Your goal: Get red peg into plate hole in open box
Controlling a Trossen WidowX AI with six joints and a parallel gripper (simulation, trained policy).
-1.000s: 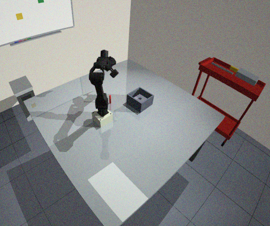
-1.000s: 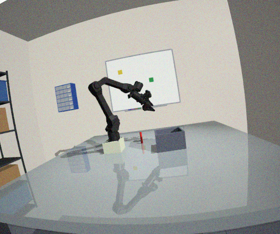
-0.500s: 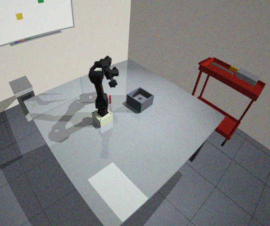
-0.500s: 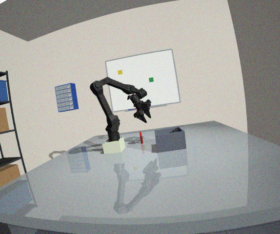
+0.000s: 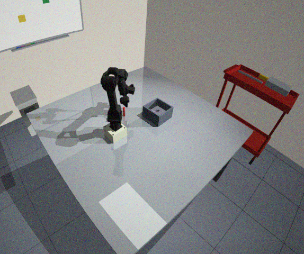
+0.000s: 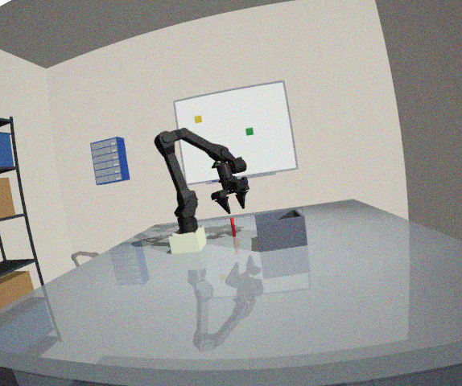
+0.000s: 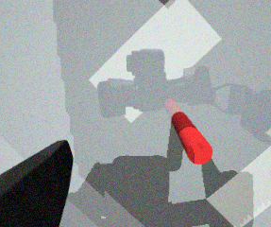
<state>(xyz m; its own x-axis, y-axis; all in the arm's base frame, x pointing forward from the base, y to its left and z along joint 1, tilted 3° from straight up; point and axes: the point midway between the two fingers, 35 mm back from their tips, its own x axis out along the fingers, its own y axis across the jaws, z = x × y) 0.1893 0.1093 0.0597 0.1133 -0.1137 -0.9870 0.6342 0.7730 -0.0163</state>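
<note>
Now: the red peg 70 mm below my gripper tip and 30 mm behind it. The rest, counted from my gripper tip: dark grey box (180 mm to the right, 150 mm ahead, 80 mm below); pale plate (180 mm to the right, 150 mm ahead, 60 mm below).
</note>
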